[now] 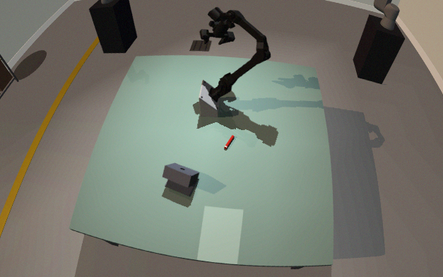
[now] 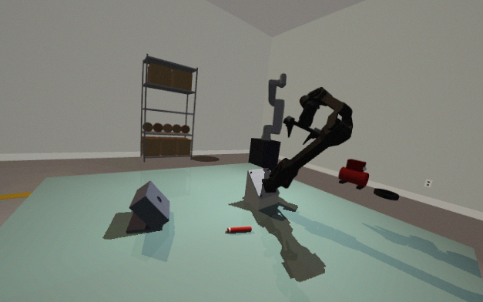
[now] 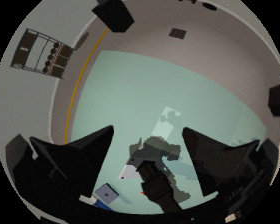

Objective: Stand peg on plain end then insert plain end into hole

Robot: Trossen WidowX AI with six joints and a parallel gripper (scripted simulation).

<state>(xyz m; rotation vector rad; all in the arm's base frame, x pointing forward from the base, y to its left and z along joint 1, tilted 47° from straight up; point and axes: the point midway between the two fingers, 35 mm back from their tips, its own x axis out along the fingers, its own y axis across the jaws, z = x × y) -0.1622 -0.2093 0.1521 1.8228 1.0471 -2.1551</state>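
The peg is 44 cm ahead of my gripper tip, 28 cm below it and 17 cm to the left of it. Also, from my gripper tip: sloped panel (67 cm ahead, 24 cm below).
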